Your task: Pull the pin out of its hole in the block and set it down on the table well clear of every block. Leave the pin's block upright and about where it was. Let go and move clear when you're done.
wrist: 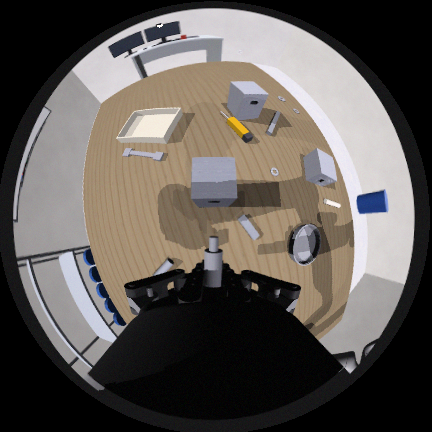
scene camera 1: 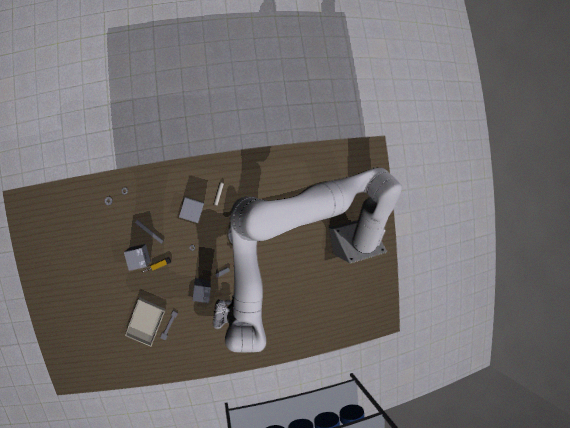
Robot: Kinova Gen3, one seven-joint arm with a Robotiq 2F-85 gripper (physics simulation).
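Places are measured from the arm's base along level axes (x ahead, y right, z down), in millimetres.
Where they show: arm's base at its link origin: (scene camera 1: 364, 242).
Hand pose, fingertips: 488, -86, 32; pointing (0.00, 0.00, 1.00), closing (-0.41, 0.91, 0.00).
Each offset is from my fingertips to the top centre of the thing, as dx, dy, dz. Level surfaces: height alone.
A stepped light-grey pin {+17, +7, -60} (wrist: 213, 256) is held in my gripper (scene camera 1: 220, 315) (wrist: 211, 265), its thin end sticking out toward the block in the wrist view. The pin cannot be made out in the scene view. The grey block {+106, +46, -9} (scene camera 1: 202, 291) (wrist: 214, 179) stands upright on the table, with a dark hole in the face toward my gripper. The pin is out of the hole, and a gap shows between pin and block. The gripper is shut on the pin, above the table {dz +80} (scene camera 1: 310, 295) (wrist: 135, 200).
A grey bar {+18, +83, +68} (scene camera 1: 223, 272) (wrist: 249, 227) lies near the block. Two more grey blocks {+297, +213, -9} (scene camera 1: 137, 258) {+71, +326, +21} (wrist: 320, 167), a yellow screwdriver {+248, +161, +62} (scene camera 1: 160, 264) (wrist: 238, 128), a cream tray {+352, -37, +54} (scene camera 1: 127, 335) (wrist: 142, 139), a wrench {+269, -73, +73} (scene camera 1: 169, 325) (wrist: 144, 154) and a round dish {-81, +203, +61} (wrist: 291, 245) are around. A metal cylinder {+1, -112, +64} (wrist: 163, 268) lies left of my gripper.
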